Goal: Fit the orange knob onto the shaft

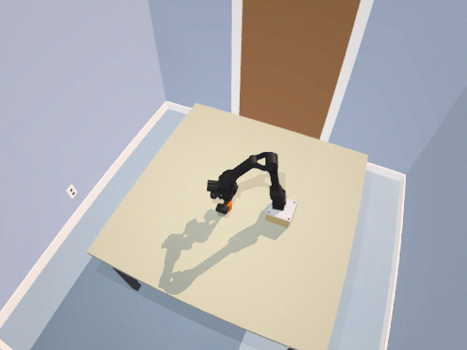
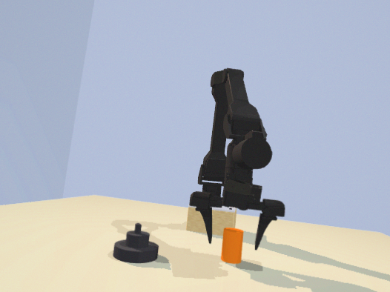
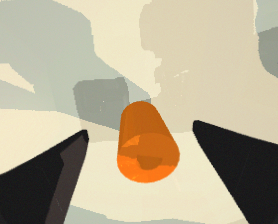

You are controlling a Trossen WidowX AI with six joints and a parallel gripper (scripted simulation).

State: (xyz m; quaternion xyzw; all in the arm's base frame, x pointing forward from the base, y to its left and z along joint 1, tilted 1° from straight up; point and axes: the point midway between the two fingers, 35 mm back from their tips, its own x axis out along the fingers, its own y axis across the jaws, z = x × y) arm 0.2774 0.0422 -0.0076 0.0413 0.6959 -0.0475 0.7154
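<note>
My gripper tip is right at the orange knob. Also, from my gripper tip: dark round pedestal 40 mm ahead, 190 mm to the right.
</note>
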